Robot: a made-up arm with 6 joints. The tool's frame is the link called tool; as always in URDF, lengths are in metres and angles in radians. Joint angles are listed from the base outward.
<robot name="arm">
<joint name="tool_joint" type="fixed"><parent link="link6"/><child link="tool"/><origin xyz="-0.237 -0.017 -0.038" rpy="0 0 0"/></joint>
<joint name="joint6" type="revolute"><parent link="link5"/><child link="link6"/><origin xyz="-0.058 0.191 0.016" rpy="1.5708 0 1.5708"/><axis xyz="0 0 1"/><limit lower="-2.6" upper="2.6"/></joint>
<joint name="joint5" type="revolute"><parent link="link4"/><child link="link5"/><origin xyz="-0.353 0.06 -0.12" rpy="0 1.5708 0"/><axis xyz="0 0 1"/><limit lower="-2.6" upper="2.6"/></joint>
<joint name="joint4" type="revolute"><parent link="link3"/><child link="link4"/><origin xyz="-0.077 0.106 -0.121" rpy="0 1.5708 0"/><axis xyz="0 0 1"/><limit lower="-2.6" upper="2.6"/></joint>
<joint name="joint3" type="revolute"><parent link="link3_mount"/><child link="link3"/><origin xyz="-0.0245 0.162 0.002" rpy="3.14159 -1.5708 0"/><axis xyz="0 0 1"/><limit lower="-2.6" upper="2.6"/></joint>
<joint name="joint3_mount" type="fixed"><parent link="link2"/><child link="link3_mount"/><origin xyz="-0.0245 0.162 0.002" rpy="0 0 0"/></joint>
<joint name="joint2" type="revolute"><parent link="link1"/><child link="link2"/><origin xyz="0.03 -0.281 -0.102" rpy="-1.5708 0 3.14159"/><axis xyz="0 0 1"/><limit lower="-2.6" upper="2.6"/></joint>
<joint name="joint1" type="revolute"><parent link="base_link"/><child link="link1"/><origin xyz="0 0 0.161" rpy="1.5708 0 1.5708"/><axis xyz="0 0 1"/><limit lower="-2.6" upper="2.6"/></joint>
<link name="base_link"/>
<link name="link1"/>
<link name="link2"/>
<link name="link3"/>
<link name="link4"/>
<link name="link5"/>
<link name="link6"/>
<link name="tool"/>
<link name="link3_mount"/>
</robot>
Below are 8 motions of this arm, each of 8 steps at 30 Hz.
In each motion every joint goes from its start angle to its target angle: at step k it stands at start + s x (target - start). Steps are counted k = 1, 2, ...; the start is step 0. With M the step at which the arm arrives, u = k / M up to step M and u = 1 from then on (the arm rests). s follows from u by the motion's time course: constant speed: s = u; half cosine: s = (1 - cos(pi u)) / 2; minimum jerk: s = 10 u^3 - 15 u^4 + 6 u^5.
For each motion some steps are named. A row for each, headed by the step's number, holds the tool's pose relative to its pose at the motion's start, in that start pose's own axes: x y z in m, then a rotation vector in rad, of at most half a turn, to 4 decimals.
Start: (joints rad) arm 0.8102 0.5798 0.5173 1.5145 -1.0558 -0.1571
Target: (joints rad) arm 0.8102 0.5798 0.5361 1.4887 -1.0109 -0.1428
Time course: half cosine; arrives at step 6
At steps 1, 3, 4, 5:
1: -0.0002 -0.0002 -0.0005 0.0016 0.0032 0.0007
3: -0.0018 -0.0014 -0.0034 0.0123 0.0240 0.0055
4: -0.0026 -0.0021 -0.0051 0.0186 0.0360 0.0084
5: -0.0033 -0.0026 -0.0063 0.0232 0.0447 0.0106

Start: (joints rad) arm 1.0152 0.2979 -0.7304 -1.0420 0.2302 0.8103
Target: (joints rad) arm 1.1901 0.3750 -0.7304 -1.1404 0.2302 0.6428
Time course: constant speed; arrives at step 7
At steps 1, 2, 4, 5, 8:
1: 0.0186 0.0001 0.0001 -0.0035 -0.0223 0.0016
2: 0.0372 0.0007 0.0005 -0.0065 -0.0447 0.0031
4: 0.0742 0.0031 0.0027 -0.0113 -0.0897 0.0060
5: 0.0926 0.0050 0.0043 -0.0129 -0.1124 0.0074
8: 0.1291 0.0101 0.0088 -0.0149 -0.1579 0.0099

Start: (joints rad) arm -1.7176 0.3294 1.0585 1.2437 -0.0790 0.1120
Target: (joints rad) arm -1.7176 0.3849 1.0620 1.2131 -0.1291 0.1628
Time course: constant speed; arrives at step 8
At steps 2, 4, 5, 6, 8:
2: -0.0023 -0.0001 -0.0007 -0.0059 -0.0237 0.0138
4: -0.0045 -0.0001 -0.0013 -0.0121 -0.0473 0.0277
5: -0.0055 -0.0001 -0.0016 -0.0154 -0.0591 0.0346
6: -0.0066 -0.0001 -0.0019 -0.0187 -0.0709 0.0416
8: -0.0086 -0.0001 -0.0023 -0.0257 -0.0943 0.0556

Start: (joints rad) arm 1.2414 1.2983 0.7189 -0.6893 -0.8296 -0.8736
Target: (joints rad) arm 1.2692 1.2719 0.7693 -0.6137 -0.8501 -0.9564
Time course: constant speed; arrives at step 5
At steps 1, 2, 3, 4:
1: 0.0023 0.0032 0.0061 0.0028 -0.0134 -0.0252
2: 0.0048 0.0064 0.0123 0.0058 -0.0268 -0.0505
3: 0.0073 0.0096 0.0185 0.0091 -0.0401 -0.0759
4: 0.0100 0.0126 0.0247 0.0127 -0.0535 -0.1015

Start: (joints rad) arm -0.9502 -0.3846 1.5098 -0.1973 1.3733 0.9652
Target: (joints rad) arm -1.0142 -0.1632 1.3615 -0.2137 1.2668 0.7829
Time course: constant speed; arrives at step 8
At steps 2, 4, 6, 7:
2: 0.0122 0.0279 0.0204 0.0071 0.0350 -0.0883
4: 0.0271 0.0546 0.0397 0.0126 0.0696 -0.1766
6: 0.0447 0.0798 0.0578 0.0163 0.1037 -0.2650
7: 0.0543 0.0919 0.0663 0.0176 0.1206 -0.3092

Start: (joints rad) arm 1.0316 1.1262 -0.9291 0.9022 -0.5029 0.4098
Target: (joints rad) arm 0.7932 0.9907 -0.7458 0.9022 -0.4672 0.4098
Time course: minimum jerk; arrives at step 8
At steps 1, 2, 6, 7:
1: 0.0007 -0.0001 -0.0012 0.0005 -0.0062 -0.0016
2: 0.0048 -0.0009 -0.0077 0.0029 -0.0402 -0.0103
6: 0.0511 -0.0118 -0.0634 0.0200 -0.3479 -0.0802
7: 0.0572 -0.0135 -0.0690 0.0213 -0.3818 -0.0868

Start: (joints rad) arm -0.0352 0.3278 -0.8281 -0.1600 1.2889 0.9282
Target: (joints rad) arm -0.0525 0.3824 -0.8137 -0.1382 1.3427 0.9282
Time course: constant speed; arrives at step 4
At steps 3, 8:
3: 0.0006 0.0058 -0.0244 0.0513 -0.0319 0.0048
8: 0.0012 0.0079 -0.0325 0.0684 -0.0425 0.0068

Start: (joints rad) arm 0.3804 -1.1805 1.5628 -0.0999 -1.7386 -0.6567
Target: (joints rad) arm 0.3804 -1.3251 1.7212 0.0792 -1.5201 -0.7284
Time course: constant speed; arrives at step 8
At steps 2, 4, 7, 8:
2: 0.0209 -0.0112 0.0179 -0.0464 -0.0208 -0.0442
4: 0.0404 -0.0237 0.0363 -0.0935 -0.0414 -0.0928
7: 0.0667 -0.0444 0.0648 -0.1645 -0.0715 -0.1738
8: 0.0746 -0.0517 0.0745 -0.1883 -0.0812 -0.2030

